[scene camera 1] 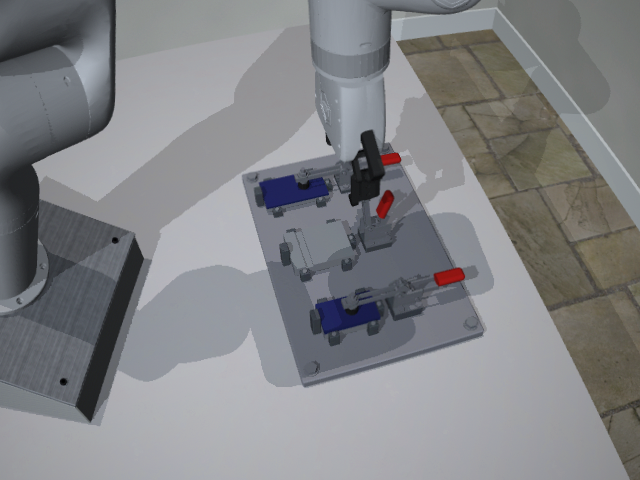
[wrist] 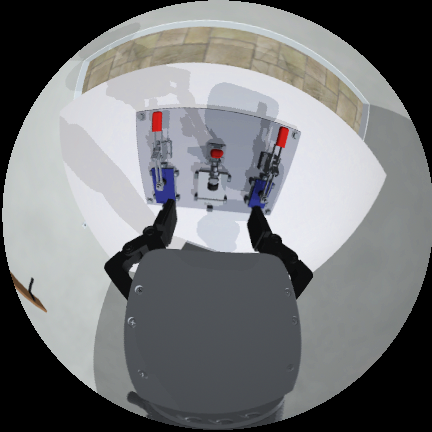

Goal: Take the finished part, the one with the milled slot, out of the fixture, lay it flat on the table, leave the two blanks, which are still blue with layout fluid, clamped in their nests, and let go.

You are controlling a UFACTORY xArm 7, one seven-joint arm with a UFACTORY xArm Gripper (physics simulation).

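Places are measured from the arm's base along level axes (x ahead, y left, z up), in metres.
Pixels of known places: gripper, fingertip midpoint: [scene camera 1: 351,168] [wrist: 213,211].
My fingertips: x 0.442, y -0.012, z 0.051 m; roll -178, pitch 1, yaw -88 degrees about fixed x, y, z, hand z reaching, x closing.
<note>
For each thing: its top centre in the pictures, then the offset to it from my fingertips. Level surfaces: height alone.
- finished part, top centre: [scene camera 1: 318,244] [wrist: 211,189] dx -0.042, dy +0.002, dz -0.132 m
- middle clamp's red handle, top centre: [scene camera 1: 386,194] [wrist: 215,155] dx +0.048, dy +0.004, dz -0.063 m
- white table, surface height: dz -0.168 m
The finished part [scene camera 1: 328,242] [wrist: 202,188], a pale grey plate with a slot line near one end, lies in the middle nest. The middle clamp's red handle [scene camera 1: 385,204] [wrist: 216,153] stands up and its arm is raised off the part. Two blue blanks, the far one [scene camera 1: 276,195] [wrist: 169,193] and the near one [scene camera 1: 333,318] [wrist: 254,202], sit in the outer nests under lowered clamp arms. My gripper [scene camera 1: 366,175] [wrist: 213,211] is open and empty, raised above the fixture. In the scene view it hides a little of the far clamp.
The fixture's baseplate [scene camera 1: 413,341] [wrist: 187,130] lies on the white table [scene camera 1: 217,428] [wrist: 325,200]. The outer clamps' red handles [scene camera 1: 390,159] [scene camera 1: 449,276] [wrist: 157,121] [wrist: 282,137] stick out toward the plate's clamp-side edge. The robot's metal base block [scene camera 1: 67,320] stands at left.
</note>
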